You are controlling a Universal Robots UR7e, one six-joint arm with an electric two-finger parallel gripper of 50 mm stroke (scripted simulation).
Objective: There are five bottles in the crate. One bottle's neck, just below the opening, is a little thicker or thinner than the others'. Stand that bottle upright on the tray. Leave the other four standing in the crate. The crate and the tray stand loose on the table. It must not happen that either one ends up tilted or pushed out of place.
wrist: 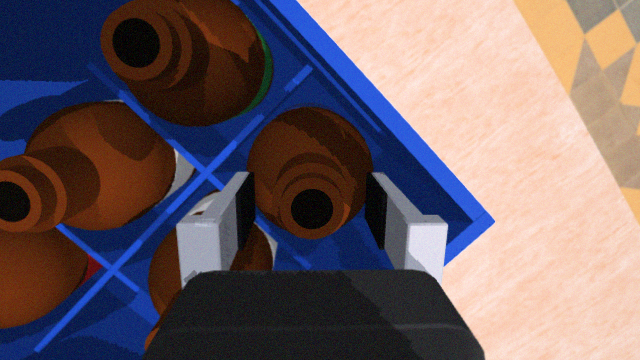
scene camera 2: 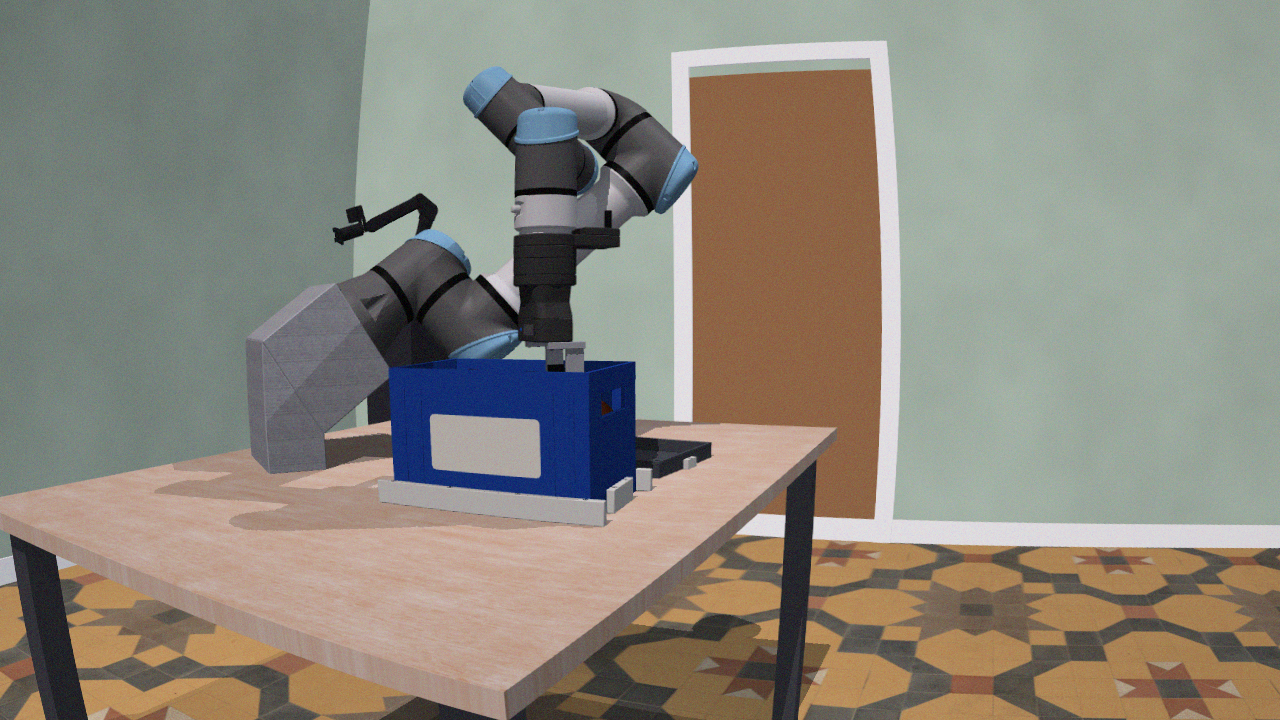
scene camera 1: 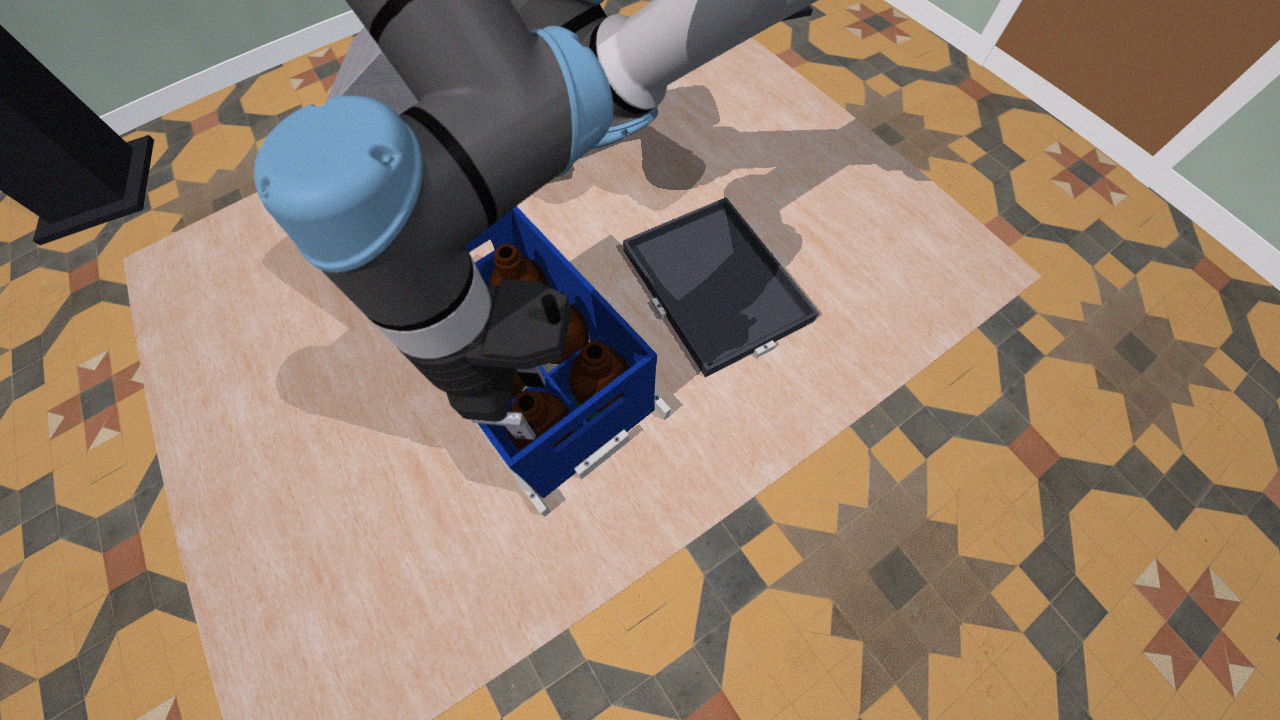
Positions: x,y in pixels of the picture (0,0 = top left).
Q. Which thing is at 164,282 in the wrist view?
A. A bottle.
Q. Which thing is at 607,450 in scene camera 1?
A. A white stop.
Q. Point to a blue crate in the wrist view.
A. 59,62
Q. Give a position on a bottle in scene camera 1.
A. At 578,336
